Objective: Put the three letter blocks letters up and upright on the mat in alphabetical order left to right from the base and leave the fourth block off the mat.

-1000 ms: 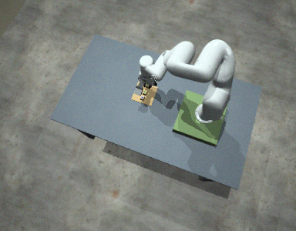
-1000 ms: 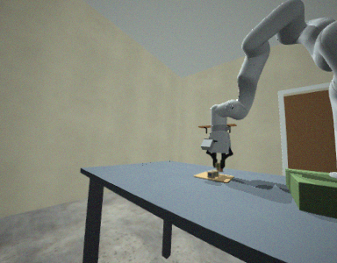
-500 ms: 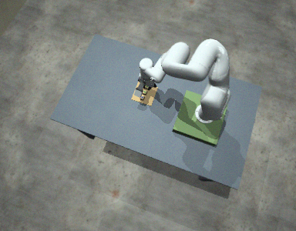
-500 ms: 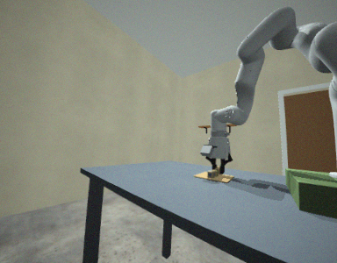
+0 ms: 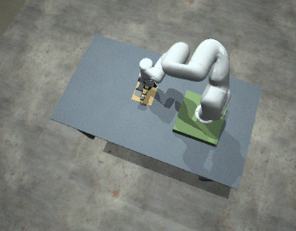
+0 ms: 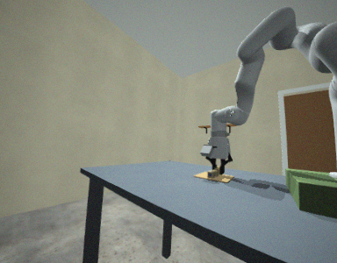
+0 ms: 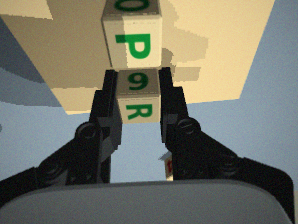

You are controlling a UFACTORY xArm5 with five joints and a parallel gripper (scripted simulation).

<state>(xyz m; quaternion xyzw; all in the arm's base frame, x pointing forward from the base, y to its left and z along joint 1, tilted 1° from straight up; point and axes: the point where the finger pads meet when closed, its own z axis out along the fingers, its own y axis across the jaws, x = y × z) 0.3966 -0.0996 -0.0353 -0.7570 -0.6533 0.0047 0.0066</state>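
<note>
The block is 10 mm ahead of my hand, 40 mm to the left of it and 10 mm below it. The rest, counted from my hand: mat (10 mm ahead, 40 mm to the left, 30 mm below).
</note>
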